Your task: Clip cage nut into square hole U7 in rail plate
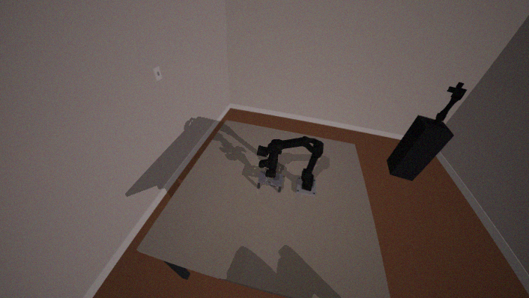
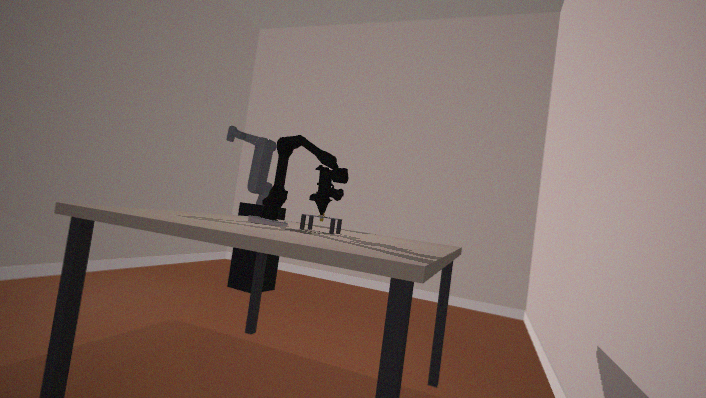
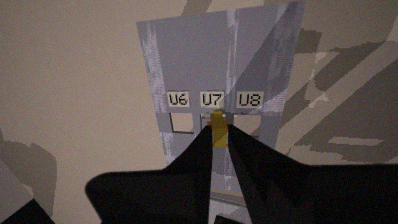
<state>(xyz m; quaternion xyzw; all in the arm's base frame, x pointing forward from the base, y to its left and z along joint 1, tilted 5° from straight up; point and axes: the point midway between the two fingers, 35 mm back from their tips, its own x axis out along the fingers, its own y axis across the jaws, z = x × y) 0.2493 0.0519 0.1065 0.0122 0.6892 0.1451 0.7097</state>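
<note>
My gripper tip is 1 cm above the cage nut.
</note>
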